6 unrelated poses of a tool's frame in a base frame.
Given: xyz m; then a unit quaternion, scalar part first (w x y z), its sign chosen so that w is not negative.
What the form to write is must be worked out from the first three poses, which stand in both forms.
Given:
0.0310, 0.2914, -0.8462, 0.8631, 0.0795, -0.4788, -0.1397
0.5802, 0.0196, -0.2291, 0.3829, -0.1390, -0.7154, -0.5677
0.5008, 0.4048, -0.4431, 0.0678, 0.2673, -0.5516, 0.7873
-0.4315, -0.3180, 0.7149, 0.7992, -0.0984, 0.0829, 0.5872
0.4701, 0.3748, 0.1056, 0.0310, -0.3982, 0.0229, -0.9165
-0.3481, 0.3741, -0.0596, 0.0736, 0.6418, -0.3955, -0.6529
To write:
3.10, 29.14, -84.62, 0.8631, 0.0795, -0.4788, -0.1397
58.02, 1.96, -22.91, 0.3829, -0.1390, -0.7154, -0.5677
50.08, 40.48, -44.31, 0.0678, 0.2673, -0.5516, 0.7873
-43.15, -31.80, 71.49, 0.7992, -0.0984, 0.0829, 0.5872
47.01, 37.48, 10.56, 0.0310, -0.3982, 0.0229, -0.9165
-34.81, 37.41, -5.96, 0.0736, 0.6418, -0.3955, -0.6529

